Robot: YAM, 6 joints.
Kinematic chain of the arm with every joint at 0, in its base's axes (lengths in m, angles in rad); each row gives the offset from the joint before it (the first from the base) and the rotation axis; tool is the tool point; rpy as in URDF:
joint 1: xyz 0 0 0.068 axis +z
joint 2: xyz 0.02 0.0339 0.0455 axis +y
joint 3: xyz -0.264 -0.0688 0 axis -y
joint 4: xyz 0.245 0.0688 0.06 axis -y
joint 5: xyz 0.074 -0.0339 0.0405 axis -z
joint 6: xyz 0.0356 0 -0.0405 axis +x
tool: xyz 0 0 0 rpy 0 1.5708 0
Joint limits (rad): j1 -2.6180..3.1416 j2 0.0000..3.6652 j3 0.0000..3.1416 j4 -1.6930..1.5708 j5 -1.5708..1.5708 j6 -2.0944..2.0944
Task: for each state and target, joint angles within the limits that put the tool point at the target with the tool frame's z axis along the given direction. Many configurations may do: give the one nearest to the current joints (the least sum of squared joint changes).
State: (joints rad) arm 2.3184 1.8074 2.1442 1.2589 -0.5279 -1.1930
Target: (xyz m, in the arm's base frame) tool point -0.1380 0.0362 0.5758 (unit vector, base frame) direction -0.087 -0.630 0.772
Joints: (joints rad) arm 2.7317 1.2513 1.4709 1.5695 -0.6590 -1.1930
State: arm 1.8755 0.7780 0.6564 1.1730 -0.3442 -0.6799
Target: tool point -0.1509 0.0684 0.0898 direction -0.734 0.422 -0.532
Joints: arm 2.7374 1.2972 0.0024 0.7307 0.0995 -0.6799
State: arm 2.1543 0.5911 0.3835 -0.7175 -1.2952 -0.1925
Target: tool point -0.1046 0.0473 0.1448 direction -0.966 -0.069 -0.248
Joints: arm 2.5250 0.2400 0.0024 -0.0825 -0.6625 -0.1925
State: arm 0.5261 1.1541 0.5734 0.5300 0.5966 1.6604
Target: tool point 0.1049 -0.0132 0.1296 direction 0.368 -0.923 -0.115
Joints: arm 0.2109 0.5116 0.0025 -0.0948 1.3670 1.6604
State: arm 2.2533 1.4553 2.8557 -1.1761 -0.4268 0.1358
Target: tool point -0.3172 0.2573 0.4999 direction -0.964 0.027 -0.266
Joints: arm 2.4054 2.0608 2.6627 -0.9503 -0.6778 0.1358
